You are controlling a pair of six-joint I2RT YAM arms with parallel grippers.
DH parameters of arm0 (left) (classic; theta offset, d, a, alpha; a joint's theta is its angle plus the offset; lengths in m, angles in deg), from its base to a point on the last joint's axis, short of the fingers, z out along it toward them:
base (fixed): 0 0 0 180
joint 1: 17.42 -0.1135 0.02 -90
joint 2: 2.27 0 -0.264 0
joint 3: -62.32 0 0.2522 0
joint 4: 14.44 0 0.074 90
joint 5: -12.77 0 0 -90
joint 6: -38.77 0.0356 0 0
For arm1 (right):
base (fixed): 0 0 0 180
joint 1: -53 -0.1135 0.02 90
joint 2: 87.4 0 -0.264 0
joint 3: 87.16 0 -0.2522 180
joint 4: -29.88 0 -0.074 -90
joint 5: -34.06 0 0 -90
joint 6: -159.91 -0.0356 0 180
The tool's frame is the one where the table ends.
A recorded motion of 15 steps. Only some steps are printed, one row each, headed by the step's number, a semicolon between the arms.
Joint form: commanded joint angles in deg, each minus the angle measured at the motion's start. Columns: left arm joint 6, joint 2, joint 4, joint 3, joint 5, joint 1; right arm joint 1, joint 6, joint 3, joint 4, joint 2, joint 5.
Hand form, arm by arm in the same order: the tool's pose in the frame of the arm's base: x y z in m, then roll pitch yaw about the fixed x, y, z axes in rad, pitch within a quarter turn. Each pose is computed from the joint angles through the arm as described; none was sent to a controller.
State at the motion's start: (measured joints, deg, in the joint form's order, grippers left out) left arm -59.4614 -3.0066 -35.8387 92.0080 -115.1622 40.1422; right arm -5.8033 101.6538 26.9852 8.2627 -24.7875 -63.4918
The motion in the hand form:
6: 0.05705 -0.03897 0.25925 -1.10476 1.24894 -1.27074; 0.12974 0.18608 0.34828 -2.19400 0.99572 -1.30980
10: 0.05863 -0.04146 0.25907 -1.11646 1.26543 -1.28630; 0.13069 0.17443 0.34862 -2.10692 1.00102 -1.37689
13: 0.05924 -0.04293 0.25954 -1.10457 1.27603 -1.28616; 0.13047 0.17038 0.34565 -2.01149 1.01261 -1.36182
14: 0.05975 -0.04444 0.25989 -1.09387 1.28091 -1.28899; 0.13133 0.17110 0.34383 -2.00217 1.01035 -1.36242
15: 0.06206 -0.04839 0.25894 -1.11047 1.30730 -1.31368; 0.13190 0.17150 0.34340 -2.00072 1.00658 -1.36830
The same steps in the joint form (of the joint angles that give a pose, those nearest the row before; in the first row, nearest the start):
6: 0.76 3.28 0.78 0.60 -9.88 -0.78; 2.11 -7.40 -2.22 -8.31 -5.65 17.63
10: 0.76 2.05 0.96 0.69 -9.53 -0.87; 2.82 -8.10 -0.47 -6.83 -7.94 25.11
13: 1.11 1.44 1.22 0.78 -8.83 -0.87; 2.73 -7.58 1.91 -3.05 -9.26 29.24
14: 1.28 0.91 1.66 0.78 -8.13 -0.79; 2.73 -7.40 2.35 -2.26 -9.09 29.78
15: 1.46 -0.83 2.01 0.78 -7.60 -0.78; 2.73 -7.31 2.35 -2.16 -8.91 30.22

